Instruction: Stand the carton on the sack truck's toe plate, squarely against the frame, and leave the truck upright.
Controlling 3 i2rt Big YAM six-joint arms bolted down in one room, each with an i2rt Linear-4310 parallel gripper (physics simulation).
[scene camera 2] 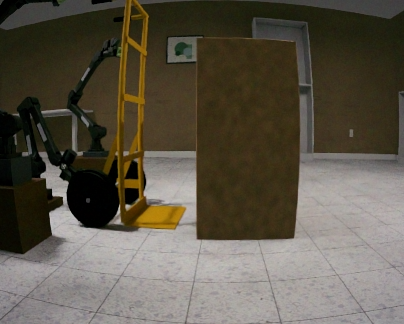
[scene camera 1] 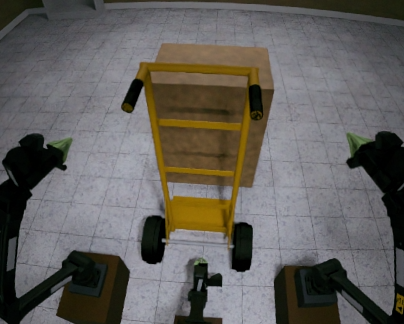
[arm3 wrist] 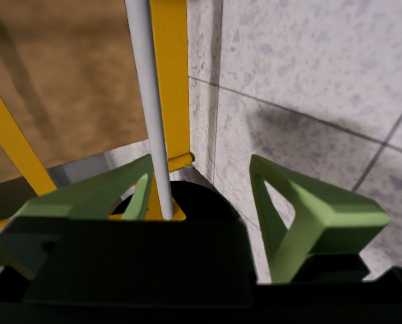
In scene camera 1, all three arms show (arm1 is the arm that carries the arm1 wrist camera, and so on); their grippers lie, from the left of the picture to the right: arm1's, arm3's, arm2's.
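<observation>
The yellow sack truck (arm3 wrist: 172, 75) (scene camera 1: 200, 124) (scene camera 2: 134, 98) stands upright on its wheels, its toe plate (scene camera 1: 200, 215) (scene camera 2: 157, 217) flat on the floor. The tall brown carton (arm3 wrist: 75, 75) (scene camera 1: 200, 145) (scene camera 2: 247, 140) stands upright on the floor in front of the toe plate, with a gap between them. Arm3's gripper (arm3 wrist: 202, 157) (scene camera 1: 200, 261) is open behind the truck, low between the wheels; the grey axle crosses near its left finger in the wrist view. Arm1's gripper (scene camera 1: 61, 148) is raised left of the truck and arm2's gripper (scene camera 1: 357, 144) right of it, both apart from it; their finger openings are unclear.
The truck's black wheels (scene camera 1: 153, 240) (scene camera 1: 242, 247) (scene camera 2: 93, 198) stand near the arms' brown pedestals (scene camera 1: 107, 280) (scene camera 1: 285, 295). In scene camera 2, a low gripper (scene camera 2: 66, 162) is beside the near wheel, and another arm stands behind the truck. A grey shelf (scene camera 2: 306, 120) stands at the back wall.
</observation>
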